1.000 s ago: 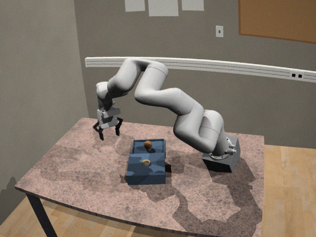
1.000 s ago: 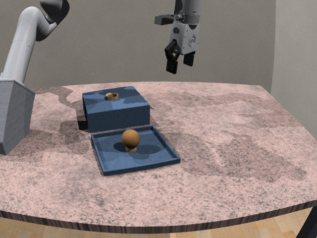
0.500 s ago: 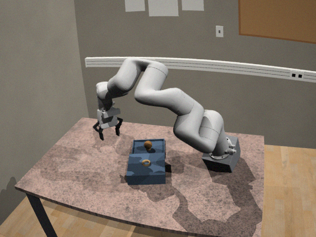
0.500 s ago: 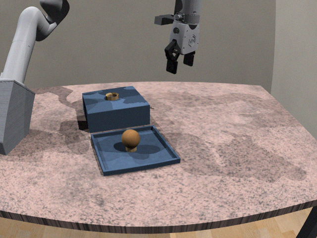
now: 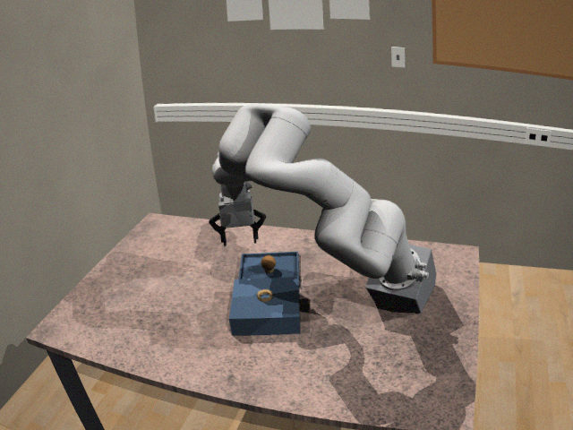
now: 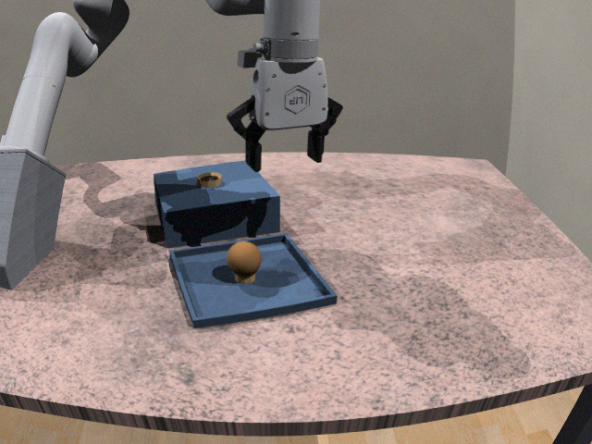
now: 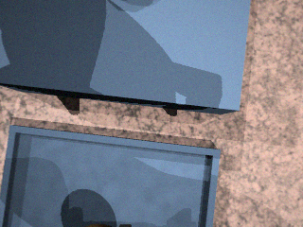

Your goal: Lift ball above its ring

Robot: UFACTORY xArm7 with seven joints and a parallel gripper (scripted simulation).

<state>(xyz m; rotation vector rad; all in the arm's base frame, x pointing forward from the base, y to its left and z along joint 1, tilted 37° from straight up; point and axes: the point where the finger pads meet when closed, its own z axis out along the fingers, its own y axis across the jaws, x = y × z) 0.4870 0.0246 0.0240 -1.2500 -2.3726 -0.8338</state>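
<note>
The brown ball is 40 mm behind my hand, 80 mm to the right of it and 120 mm below it. The rest, counted from my hand: shallow blue tray 40 mm behind, 80 mm to the right, 150 mm below; tall blue box 150 mm behind, 120 mm to the left, 100 mm below.
</note>
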